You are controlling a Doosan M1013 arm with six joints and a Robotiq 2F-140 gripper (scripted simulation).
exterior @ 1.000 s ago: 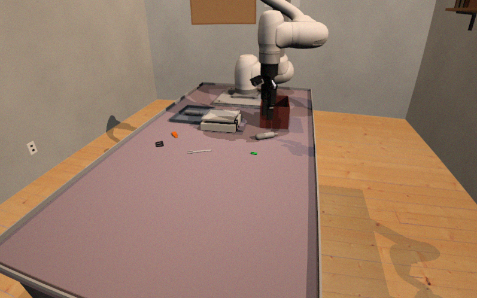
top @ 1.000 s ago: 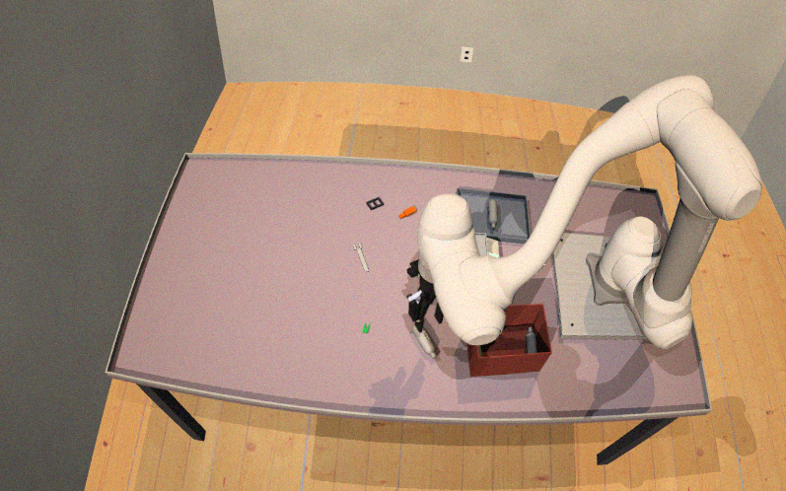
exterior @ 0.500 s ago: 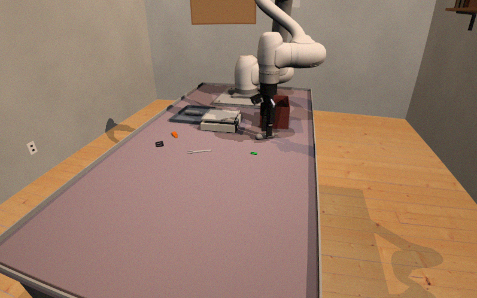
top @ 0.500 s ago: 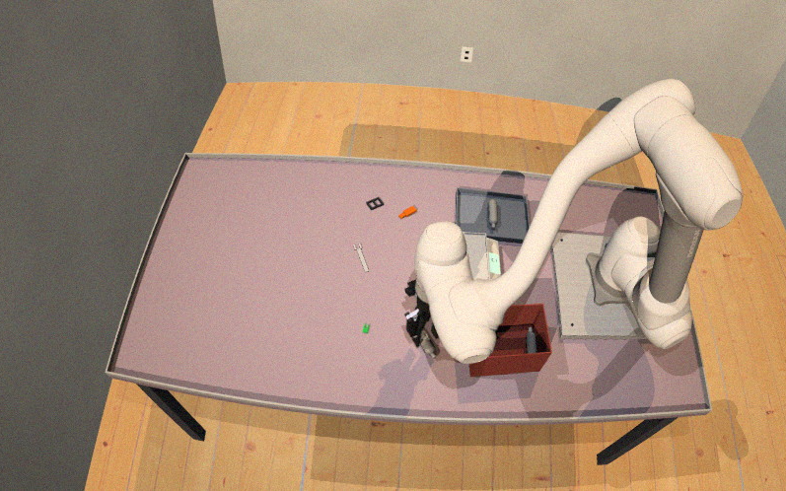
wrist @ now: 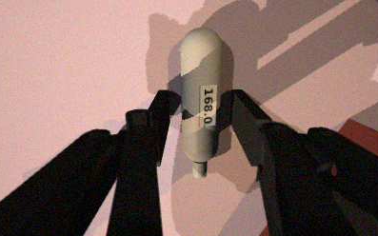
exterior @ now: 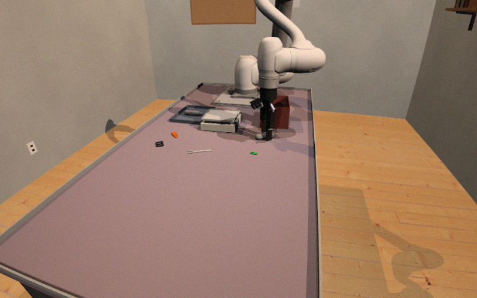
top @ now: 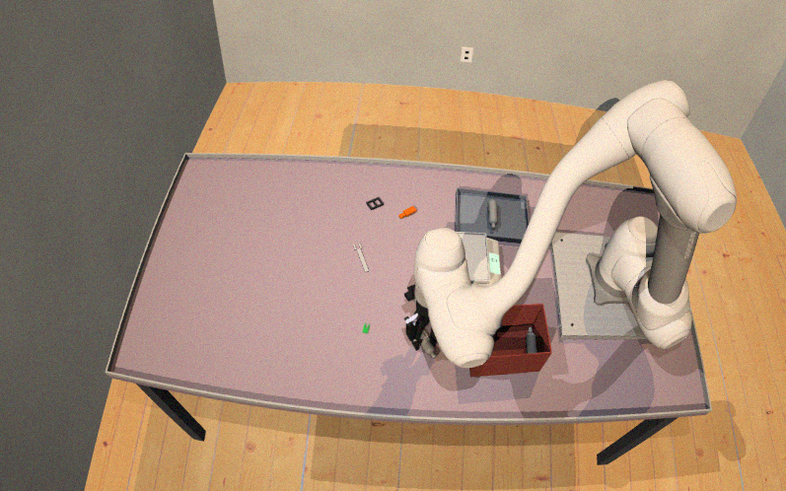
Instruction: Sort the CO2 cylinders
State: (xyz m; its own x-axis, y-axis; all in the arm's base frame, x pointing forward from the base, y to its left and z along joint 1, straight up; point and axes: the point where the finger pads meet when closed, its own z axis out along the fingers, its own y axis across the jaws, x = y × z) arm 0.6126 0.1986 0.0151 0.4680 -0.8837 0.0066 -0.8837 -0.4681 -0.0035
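My hand is 11 cm past the scale plate, 25 cm to the left of it and 2 cm below it. Also, from my hand: green clip (16 cm ahead, 4 cm to the right, 3 cm below); beige scale (12 cm behind, 25 cm to the right); red scrap bin (22 cm behind, 2 cm to the left).
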